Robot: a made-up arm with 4 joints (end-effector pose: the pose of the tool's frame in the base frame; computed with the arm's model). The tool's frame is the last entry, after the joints.
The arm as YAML. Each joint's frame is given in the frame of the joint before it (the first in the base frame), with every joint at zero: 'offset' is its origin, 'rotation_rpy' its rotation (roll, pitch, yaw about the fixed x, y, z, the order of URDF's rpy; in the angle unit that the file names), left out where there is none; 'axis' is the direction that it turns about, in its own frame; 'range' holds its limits. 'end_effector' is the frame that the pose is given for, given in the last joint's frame.
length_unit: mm
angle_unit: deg
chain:
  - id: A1
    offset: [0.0, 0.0, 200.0]
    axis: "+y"
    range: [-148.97, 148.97]
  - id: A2
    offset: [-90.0, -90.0, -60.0]
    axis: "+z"
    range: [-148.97, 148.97]
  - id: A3
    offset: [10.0, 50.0, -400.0]
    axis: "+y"
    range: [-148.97, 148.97]
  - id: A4
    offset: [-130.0, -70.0, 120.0]
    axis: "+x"
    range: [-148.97, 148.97]
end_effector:
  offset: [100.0, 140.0, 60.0]
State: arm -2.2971 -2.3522 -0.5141 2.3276
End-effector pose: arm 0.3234 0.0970 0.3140 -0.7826 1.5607 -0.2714
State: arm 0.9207 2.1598 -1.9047 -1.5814
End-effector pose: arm -0.4704 -0.0787 0.0230 0.6538 -0.5263 -0.1250
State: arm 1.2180 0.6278 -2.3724 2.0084
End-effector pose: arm -0.6387 -0.2701 0.0827 2.3649 -0.9543 1.1370
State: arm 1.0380 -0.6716 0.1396 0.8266
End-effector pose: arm -0.1970 -0.0765 0.1507 0.3988 0.7811 -1.0439
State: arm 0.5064 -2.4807 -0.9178 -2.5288
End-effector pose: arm -0.3695 -0.0107 -0.1550 1.1866 -1.6072 0.6770
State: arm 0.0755 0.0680 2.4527 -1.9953
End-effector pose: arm -0.1070 -0.1121 -0.2091 -0.7831 1.4643 2.3365
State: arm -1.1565 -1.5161 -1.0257 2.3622
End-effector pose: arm 0.2565 0.0567 -0.1969 0.9750 -2.6212 0.9994
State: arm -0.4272 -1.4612 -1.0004 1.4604
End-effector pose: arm -0.0213 0.1315 -0.1852 0.5573 -1.8743 -0.3597
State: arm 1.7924 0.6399 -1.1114 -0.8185
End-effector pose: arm -0.4042 -0.0276 0.5025 -0.1417 0.5623 0.3267
